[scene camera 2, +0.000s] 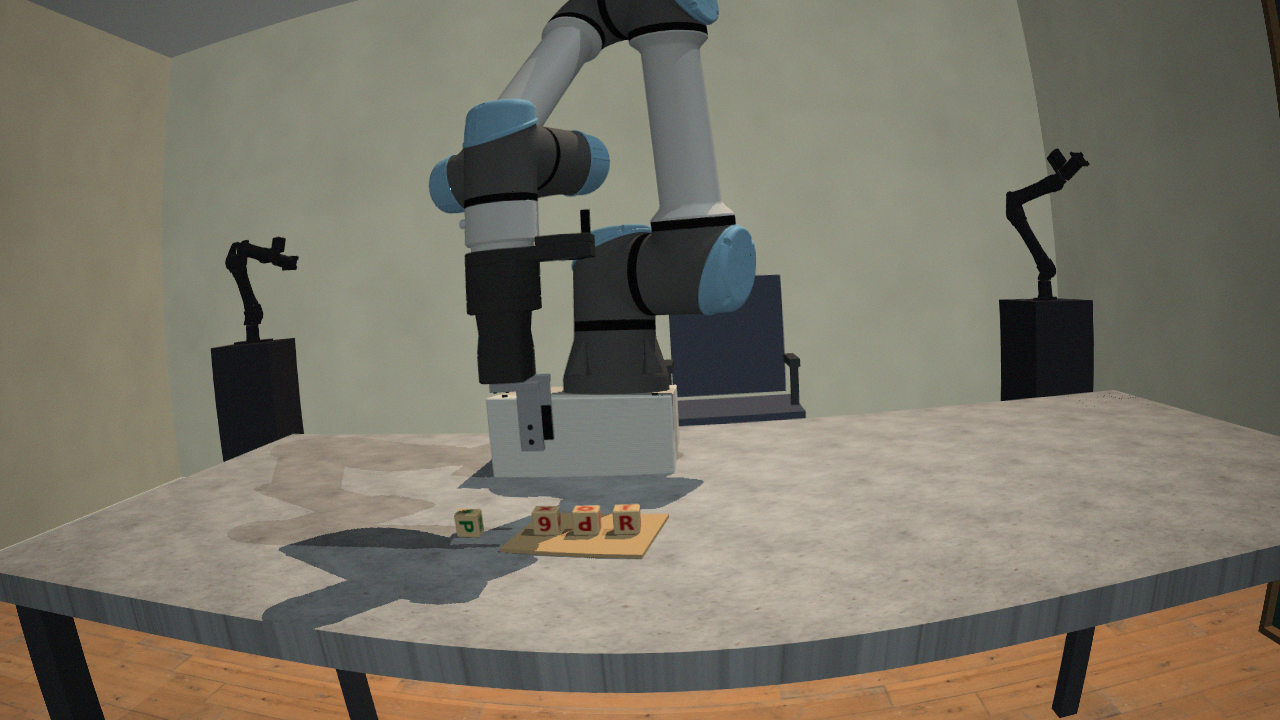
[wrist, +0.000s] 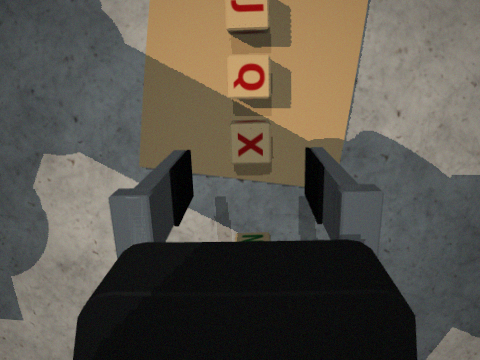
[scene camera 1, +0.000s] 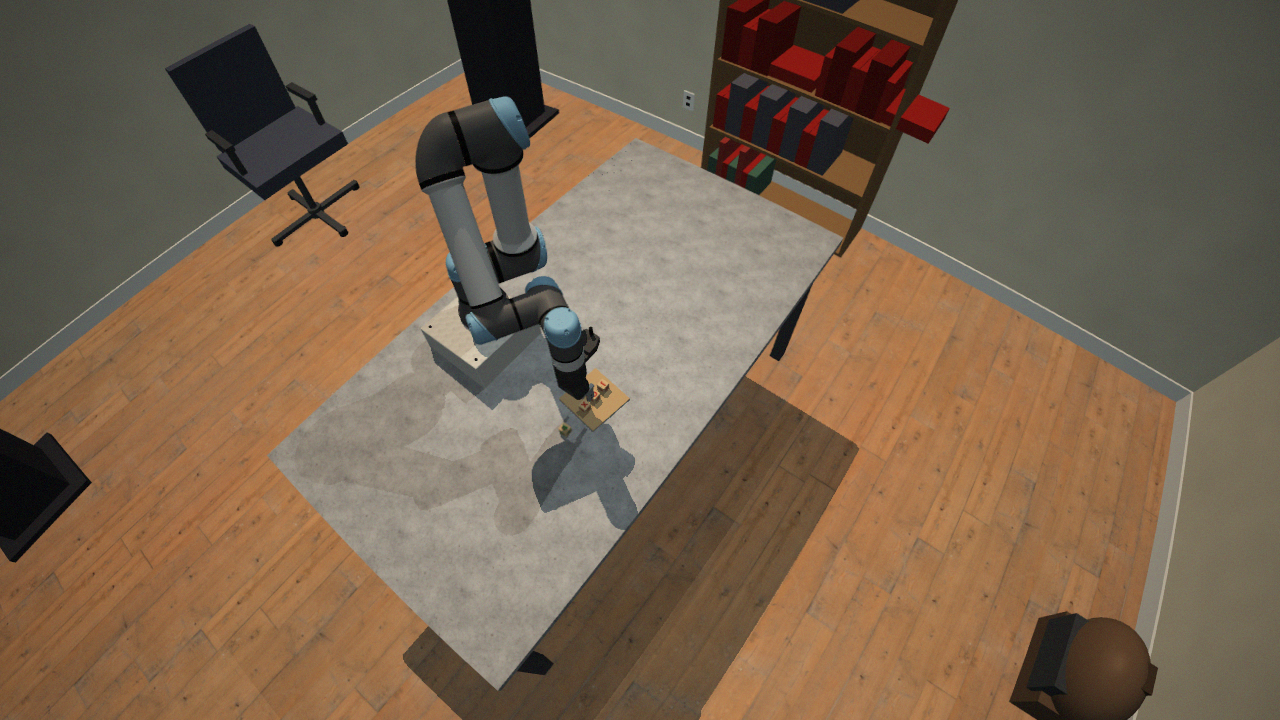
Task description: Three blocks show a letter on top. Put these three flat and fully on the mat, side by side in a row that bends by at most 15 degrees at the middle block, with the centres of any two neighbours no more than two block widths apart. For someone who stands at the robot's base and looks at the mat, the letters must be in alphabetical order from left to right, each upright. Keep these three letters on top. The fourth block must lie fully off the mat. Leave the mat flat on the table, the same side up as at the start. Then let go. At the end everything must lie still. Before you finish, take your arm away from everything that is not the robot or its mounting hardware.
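The wrist view shows the gripper, as does scene camera 1. The pictures show the gripper together with a tan mat.
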